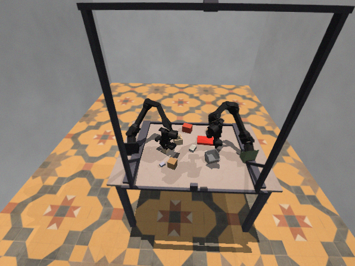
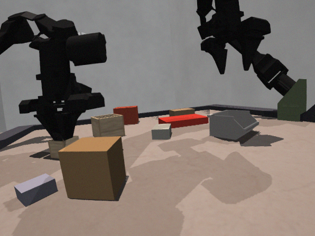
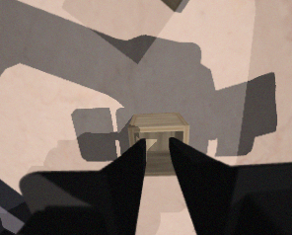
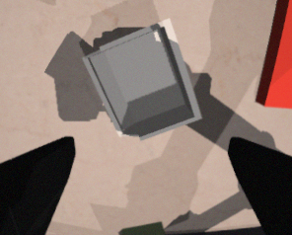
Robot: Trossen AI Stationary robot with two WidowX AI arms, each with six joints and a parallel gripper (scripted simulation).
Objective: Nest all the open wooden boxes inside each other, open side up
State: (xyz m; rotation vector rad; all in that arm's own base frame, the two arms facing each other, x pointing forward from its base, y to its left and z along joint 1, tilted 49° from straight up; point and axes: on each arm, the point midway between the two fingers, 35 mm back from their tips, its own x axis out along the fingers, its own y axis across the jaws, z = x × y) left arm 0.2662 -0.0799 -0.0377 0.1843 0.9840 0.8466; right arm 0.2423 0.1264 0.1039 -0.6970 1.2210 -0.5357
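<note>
The small wooden box is 40 mm below my left hand. Also, from my left hand: orange cube 150 mm behind, 70 mm to the right, 30 mm below; white block 40 mm ahead, 230 mm to the right, 40 mm below; lavender block 150 mm behind, 10 mm to the left, 50 mm below.
</note>
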